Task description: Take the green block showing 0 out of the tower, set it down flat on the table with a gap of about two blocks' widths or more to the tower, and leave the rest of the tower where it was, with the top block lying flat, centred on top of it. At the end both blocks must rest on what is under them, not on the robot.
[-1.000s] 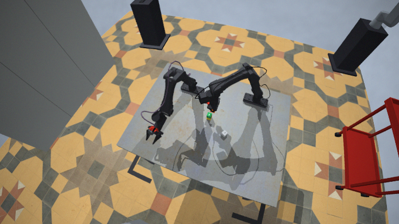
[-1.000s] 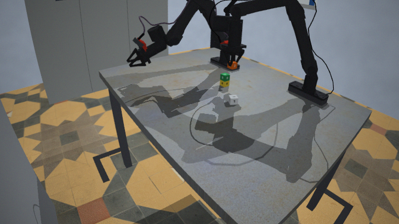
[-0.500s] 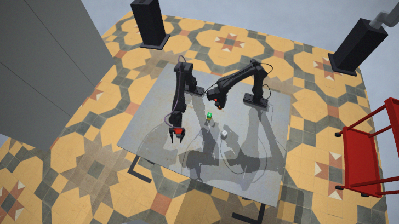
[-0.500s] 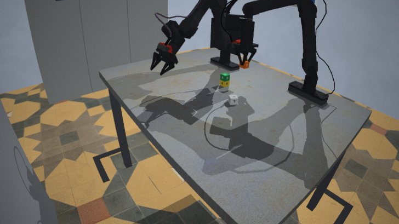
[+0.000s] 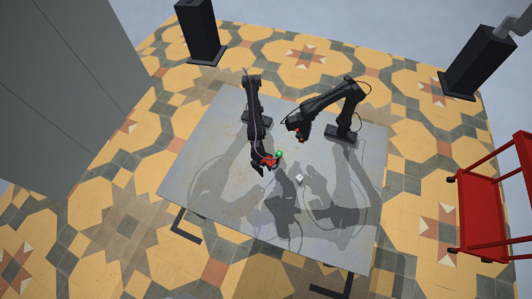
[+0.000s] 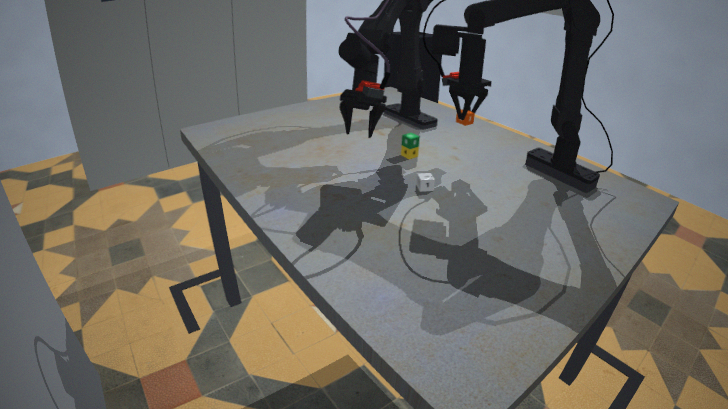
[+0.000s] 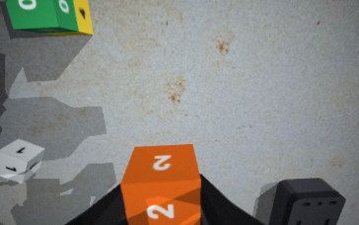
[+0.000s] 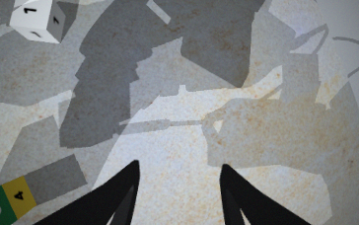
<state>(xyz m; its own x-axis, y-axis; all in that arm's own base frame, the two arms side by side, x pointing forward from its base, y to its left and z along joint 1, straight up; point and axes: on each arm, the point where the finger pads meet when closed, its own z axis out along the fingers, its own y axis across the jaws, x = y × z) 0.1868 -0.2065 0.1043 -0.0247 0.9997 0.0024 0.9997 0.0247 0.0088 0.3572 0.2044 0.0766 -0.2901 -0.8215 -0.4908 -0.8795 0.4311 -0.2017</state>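
Now: the green block showing 0 15 cm behind my right hand, 4 cm to the left of it and 5 cm below it. Also, from my right hand: yellow block (15 cm behind, 4 cm to the left, 8 cm below); then orange block showing 2 (22 cm behind, 15 cm to the left, 3 cm above).
My left hand is 120 mm above the yellow block, 110 mm to the left of it and 80 mm short of it. Round my left hand: green block showing 0 (110 mm to the right, 90 mm below, 80 mm ahead); then orange block showing 2 (10 mm below).
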